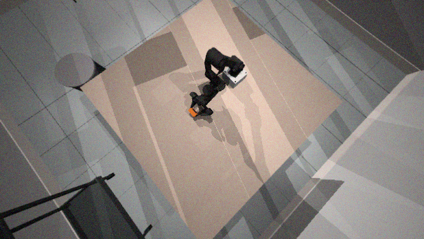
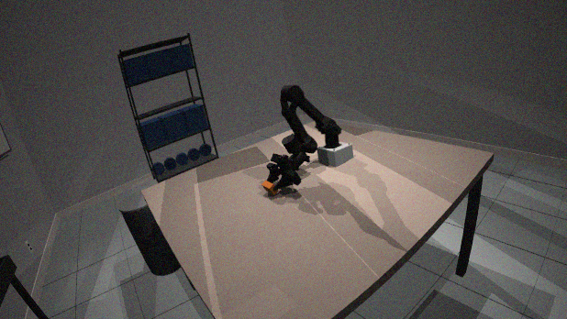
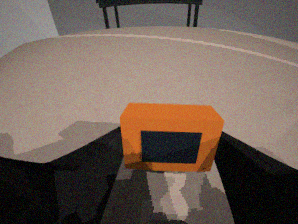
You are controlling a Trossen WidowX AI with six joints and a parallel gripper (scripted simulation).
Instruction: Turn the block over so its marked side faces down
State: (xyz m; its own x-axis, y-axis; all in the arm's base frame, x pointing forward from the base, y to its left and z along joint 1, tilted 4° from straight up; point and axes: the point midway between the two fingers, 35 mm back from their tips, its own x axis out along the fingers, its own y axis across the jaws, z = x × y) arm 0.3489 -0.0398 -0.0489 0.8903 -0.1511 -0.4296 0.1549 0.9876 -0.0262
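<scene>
The block lies 10 mm behind my gripper tip.
</scene>
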